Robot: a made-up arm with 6 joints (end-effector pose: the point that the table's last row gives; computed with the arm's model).
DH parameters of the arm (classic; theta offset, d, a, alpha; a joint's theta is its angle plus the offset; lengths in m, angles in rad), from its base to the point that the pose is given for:
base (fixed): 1.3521 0 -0.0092 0
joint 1: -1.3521 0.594 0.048 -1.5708
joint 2: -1.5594 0 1.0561 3.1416
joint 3: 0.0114 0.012 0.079 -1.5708
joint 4: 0 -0.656 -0.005 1.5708
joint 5: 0 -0.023 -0.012 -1.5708
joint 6: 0 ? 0.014 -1.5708
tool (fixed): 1.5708 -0.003 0 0
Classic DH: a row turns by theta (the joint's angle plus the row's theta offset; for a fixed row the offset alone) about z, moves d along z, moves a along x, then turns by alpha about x.
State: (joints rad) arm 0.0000 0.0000 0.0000 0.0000 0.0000 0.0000
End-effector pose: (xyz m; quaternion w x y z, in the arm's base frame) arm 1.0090 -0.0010 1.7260 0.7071 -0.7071 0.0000 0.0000
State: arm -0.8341 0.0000 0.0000 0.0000 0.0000 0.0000
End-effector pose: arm 0.6832 -0.7525 1.7260 0.6465 -0.6465 0.2864 -0.2864
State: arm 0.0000 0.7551 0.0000 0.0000 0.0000 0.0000
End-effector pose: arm 1.5231 -0.0010 0.7583 0.6573 -0.6573 0.2607 0.2607
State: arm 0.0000 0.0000 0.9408 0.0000 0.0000 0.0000
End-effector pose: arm 0.5569 -0.0010 2.4632 0.6303 -0.6303 -0.3205 -0.3205
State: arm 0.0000 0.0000 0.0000 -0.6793 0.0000 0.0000
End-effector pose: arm 1.0090 -0.0035 1.7393 0.9023 -0.4311 0.0000 0.0000
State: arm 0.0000 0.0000 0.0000 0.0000 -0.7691 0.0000
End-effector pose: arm 0.9274 -0.0010 1.5203 0.6555 -0.6555 0.2653 0.2653
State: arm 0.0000 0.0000 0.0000 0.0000 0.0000 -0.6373
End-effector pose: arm 1.0090 -0.0087 1.7215 0.8930 -0.4500 0.0000 0.0000
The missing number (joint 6, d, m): -0.295
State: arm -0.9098 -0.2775 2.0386 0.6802 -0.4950 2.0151
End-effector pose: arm -0.5563 0.5685 2.3262 0.4498 0.2827 -0.6782 0.5078
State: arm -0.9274 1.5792 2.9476 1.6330 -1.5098 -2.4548
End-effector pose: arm 0.4400 -1.1209 1.2255 0.2875 0.0653 -0.3293 -0.8970
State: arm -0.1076 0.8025 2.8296 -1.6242 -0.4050 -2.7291
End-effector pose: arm 0.3262 0.0882 2.0952 0.3035 0.4672 -0.0702 0.8274
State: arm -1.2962 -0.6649 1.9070 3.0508 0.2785 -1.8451
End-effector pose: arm -0.3981 1.3344 1.9251 0.4908 0.4259 -0.1106 0.7520
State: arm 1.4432 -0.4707 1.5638 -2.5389 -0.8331 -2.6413
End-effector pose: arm -0.2437 -1.0380 2.1590 0.4859 0.0454 -0.4105 -0.7703
